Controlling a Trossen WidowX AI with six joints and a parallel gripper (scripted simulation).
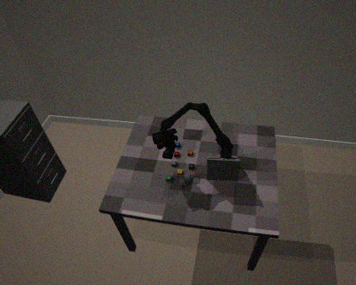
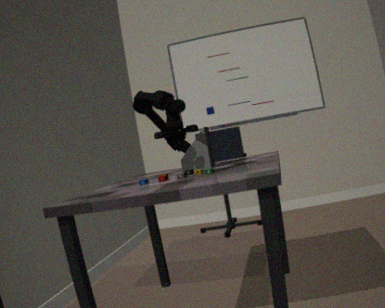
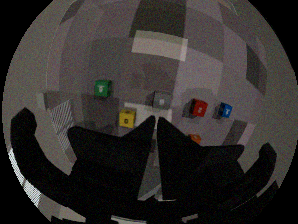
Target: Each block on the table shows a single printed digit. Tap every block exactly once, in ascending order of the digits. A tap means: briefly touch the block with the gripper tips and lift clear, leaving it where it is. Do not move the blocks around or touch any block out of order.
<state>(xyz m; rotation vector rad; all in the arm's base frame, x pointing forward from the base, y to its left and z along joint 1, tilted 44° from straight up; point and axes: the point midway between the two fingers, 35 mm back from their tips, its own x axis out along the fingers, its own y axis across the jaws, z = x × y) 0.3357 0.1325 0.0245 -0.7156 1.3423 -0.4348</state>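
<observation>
Right now the grey block is 10 mm behind my gripper tip, 20 mm to the right of it and 100 mm below it. From my gripper tip the other things lie so: yellow block: 70 mm behind, 40 mm to the left, 100 mm below; green block: 10 mm behind, 110 mm to the left, 100 mm below; red block: 100 mm to the right, 100 mm below.
</observation>
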